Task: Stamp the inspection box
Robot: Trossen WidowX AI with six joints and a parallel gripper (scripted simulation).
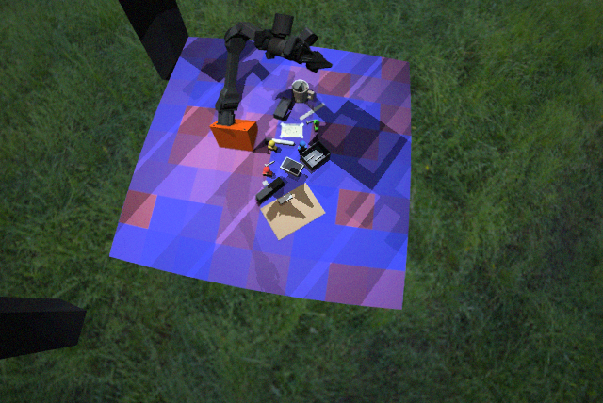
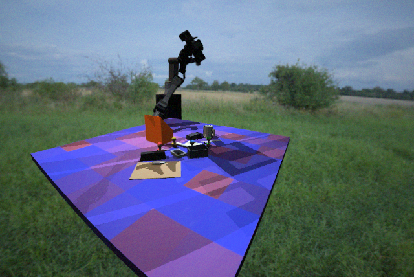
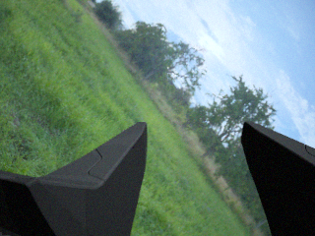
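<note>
Right now my gripper tip is 61 cm above the green-knob stamp, 15 cm to the right of it and 3 cm past it. The rest, counted from my gripper tip: blue-knob stamp (61 cm below, 7 cm behind, 2 cm to the left); ink pad (63 cm below, 10 cm behind, 8 cm to the right); black tray (62 cm below, 1 cm to the right, 1 cm behind).
</note>
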